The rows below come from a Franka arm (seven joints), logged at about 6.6 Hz.
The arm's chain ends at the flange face. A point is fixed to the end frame.
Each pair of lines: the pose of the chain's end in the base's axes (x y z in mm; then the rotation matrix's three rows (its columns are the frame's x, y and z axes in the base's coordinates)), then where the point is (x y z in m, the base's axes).
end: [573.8, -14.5, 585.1], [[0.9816, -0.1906, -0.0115], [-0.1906, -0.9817, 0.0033], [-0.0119, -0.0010, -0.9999]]
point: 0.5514 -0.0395 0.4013
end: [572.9, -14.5, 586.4], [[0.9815, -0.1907, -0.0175], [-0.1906, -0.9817, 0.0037], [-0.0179, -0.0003, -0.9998]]
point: 0.5494 -0.0394 0.4027
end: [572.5, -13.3, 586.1], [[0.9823, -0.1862, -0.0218], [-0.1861, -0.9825, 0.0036], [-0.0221, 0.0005, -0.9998]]
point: 0.5484 -0.0383 0.4025
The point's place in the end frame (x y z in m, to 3 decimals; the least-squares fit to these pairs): -0.015 0.029 0.184
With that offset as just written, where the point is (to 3 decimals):
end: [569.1, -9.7, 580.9], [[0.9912, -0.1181, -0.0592], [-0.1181, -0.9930, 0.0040], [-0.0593, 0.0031, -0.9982]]
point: 0.540 -0.036 0.398
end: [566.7, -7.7, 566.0], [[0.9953, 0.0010, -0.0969], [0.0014, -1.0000, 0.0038], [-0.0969, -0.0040, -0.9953]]
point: 0.534 -0.036 0.384
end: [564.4, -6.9, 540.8], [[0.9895, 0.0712, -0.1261], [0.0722, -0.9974, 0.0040], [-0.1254, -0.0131, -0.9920]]
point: 0.528 -0.036 0.360
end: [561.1, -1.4, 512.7], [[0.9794, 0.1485, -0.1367], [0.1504, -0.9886, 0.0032], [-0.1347, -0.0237, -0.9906]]
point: 0.526 -0.032 0.332
